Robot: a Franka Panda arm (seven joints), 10 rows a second.
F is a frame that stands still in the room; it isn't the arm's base.
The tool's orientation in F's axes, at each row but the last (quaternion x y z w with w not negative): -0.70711, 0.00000, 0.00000, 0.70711; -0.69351, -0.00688, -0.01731, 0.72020; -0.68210, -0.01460, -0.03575, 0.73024; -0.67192, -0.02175, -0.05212, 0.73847; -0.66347, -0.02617, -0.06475, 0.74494; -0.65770, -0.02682, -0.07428, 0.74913; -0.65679, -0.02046, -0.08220, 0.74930; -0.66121, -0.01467, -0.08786, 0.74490; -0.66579, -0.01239, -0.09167, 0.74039; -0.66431, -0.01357, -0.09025, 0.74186; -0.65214, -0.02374, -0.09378, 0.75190
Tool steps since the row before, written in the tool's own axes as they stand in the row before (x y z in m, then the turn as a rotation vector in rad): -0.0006, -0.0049, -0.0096, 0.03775, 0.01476, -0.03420; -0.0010, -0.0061, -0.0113, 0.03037, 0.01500, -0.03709; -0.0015, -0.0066, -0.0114, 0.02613, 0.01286, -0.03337; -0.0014, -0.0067, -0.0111, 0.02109, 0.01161, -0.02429; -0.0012, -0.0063, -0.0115, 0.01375, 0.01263, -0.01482; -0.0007, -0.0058, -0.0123, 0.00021, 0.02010, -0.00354; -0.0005, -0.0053, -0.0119, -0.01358, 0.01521, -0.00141; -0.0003, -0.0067, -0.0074, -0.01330, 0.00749, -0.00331; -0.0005, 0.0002, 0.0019, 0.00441, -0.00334, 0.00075; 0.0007, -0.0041, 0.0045, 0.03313, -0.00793, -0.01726; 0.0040, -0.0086, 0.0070, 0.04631, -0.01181, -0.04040
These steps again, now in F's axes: -0.0006, -0.0096, 0.0049, 0.03775, -0.03420, -0.01476; -0.0014, -0.0115, 0.0056, 0.03034, -0.03696, -0.01536; -0.0023, -0.0118, 0.0057, 0.02606, -0.03326, -0.01327; -0.0025, -0.0116, 0.0054, 0.02127, -0.02410, -0.01167; -0.0026, -0.0120, 0.0047, 0.01458, -0.01414, -0.01248; -0.0022, -0.0128, 0.0040, 0.00295, -0.00103, -0.02017; -0.0022, -0.0124, 0.0035, -0.01121, 0.00180, -0.01699; -0.0020, -0.0080, 0.0056, -0.01228, -0.00096, -0.00961; -0.0003, 0.0020, -0.0001, 0.00390, -0.00011, 0.00399; 0.0005, 0.0040, 0.0047, 0.02965, -0.02170, 0.01042; 0.0031, 0.0053, 0.0101, 0.03991, -0.04645, 0.01286
